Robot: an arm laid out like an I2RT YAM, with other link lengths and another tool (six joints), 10 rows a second.
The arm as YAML. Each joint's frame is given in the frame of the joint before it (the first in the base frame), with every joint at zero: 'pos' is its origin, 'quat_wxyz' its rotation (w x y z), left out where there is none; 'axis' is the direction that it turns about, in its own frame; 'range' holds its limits. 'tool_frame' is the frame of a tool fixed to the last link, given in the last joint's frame.
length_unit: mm
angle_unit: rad
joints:
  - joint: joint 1
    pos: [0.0, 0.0, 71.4]
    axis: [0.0, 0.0, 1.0]
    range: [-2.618, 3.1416]
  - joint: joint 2
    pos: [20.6, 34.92, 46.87]
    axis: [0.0, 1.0, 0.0]
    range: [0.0, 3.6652]
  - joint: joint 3
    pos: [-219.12, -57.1, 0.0]
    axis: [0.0, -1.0, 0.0]
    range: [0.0, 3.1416]
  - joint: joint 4
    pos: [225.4, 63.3, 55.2]
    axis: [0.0, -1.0, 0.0]
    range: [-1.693, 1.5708]
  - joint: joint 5
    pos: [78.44, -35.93, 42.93]
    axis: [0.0, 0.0, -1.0]
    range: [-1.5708, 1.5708]
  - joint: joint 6
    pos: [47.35, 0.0, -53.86]
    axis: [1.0, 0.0, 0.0]
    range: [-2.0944, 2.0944]
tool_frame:
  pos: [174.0, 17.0, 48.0]
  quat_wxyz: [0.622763, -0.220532, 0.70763, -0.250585]
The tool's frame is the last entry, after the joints.
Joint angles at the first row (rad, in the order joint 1, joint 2, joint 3, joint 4, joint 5, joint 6):
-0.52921 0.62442 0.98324 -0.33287 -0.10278 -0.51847
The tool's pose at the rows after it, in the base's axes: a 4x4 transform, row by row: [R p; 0 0 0 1], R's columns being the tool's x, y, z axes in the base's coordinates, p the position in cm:
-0.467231 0.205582 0.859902 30.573; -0.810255 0.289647 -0.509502 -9.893; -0.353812 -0.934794 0.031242 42.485; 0 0 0 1
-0.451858 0.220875 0.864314 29.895; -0.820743 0.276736 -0.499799 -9.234; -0.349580 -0.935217 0.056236 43.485; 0 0 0 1
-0.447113 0.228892 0.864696 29.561; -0.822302 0.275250 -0.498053 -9.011; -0.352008 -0.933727 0.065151 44.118; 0 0 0 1
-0.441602 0.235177 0.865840 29.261; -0.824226 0.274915 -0.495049 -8.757; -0.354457 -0.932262 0.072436 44.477; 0 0 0 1
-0.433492 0.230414 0.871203 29.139; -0.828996 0.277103 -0.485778 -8.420; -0.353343 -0.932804 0.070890 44.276; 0 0 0 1
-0.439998 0.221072 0.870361 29.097; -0.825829 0.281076 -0.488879 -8.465; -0.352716 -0.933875 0.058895 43.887; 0 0 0 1
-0.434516 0.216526 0.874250 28.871; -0.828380 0.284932 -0.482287 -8.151; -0.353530 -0.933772 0.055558 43.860; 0 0 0 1
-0.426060 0.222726 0.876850 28.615; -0.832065 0.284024 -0.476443 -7.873; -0.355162 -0.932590 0.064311 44.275; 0 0 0 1
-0.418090 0.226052 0.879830 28.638; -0.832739 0.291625 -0.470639 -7.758; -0.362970 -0.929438 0.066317 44.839; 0 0 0 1
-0.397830 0.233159 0.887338 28.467; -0.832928 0.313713 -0.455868 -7.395; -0.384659 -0.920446 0.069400 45.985; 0 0 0 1
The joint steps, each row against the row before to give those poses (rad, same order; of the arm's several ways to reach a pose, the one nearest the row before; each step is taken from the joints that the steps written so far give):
0.00148 -0.03826 0.01535 -0.00306 -0.00920 -0.00767
-0.00152 -0.01852 0.01684 -0.01071 -0.01227 -0.00308
0.00002 -0.00164 0.01995 -0.01229 -0.00154 0.00305
0.00154 -0.00765 0.00770 -0.00769 -0.00150 0.00308
0.00000 -0.01223 -0.00762 -0.00614 -0.01072 0.00000
-0.00001 -0.00464 -0.00154 -0.01531 0.00303 -0.00153
0.00002 -0.00916 0.00458 -0.01689 -0.00758 0.00153
-0.00157 -0.00465 0.00913 -0.00462 -0.00780 0.00306
0.00151 0.01529 0.02452 -0.00611 -0.00459 0.00916
-0.00144 0.02295 0.05057 -0.02135 -0.01676 0.02607

